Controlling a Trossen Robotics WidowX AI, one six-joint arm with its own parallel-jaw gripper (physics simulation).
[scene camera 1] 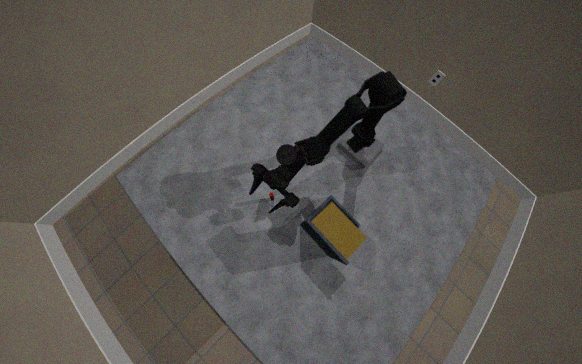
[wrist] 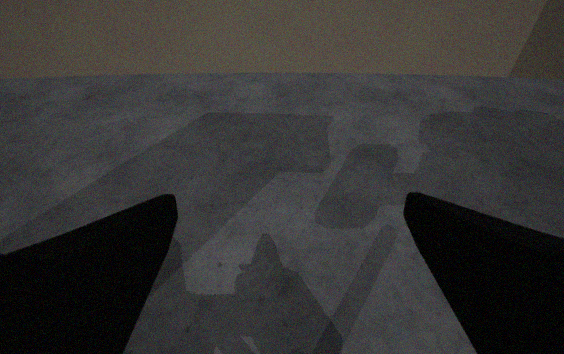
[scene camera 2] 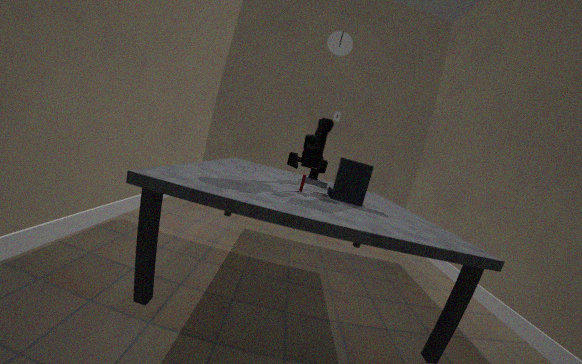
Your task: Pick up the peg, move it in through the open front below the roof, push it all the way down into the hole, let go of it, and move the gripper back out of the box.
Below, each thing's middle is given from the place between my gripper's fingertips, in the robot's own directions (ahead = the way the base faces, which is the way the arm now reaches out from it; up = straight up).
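Labels:
My gripper is 9 cm below the yellow roof (scene camera 1: 336, 227), 21 cm to the right of it and 14 cm past it. Counted from my hand, the box (scene camera 1: 307, 225) is 1 cm below, 21 cm to the left and 17 cm behind.

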